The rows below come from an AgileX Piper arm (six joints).
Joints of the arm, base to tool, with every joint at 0 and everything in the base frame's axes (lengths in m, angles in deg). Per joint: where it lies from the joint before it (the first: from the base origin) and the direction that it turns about. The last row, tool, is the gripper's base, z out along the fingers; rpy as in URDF.
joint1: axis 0 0 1 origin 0 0 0.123
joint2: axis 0 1 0 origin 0 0 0
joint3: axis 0 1 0 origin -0.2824 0 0.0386
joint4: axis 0.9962 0 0.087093 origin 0.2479 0 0.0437
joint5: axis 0 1 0 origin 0 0 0
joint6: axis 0.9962 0 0.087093 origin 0.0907 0 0.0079
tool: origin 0 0 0 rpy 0 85 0
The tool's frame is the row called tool.
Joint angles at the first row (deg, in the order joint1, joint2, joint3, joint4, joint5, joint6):
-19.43, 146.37, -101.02, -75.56, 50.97, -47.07
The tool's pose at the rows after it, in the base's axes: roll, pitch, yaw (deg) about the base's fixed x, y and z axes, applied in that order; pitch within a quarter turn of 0, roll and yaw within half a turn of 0; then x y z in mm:
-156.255 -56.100 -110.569 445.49 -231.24 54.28
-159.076 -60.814 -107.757 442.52 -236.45 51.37
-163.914 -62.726 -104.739 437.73 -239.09 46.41
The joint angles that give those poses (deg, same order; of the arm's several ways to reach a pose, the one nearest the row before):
-19.43, 146.48, -101.02, -79.88, 51.24, -45.44
-19.74, 147.46, -101.02, -83.85, 53.83, -45.56
-19.98, 148.25, -101.02, -83.91, 56.09, -46.95

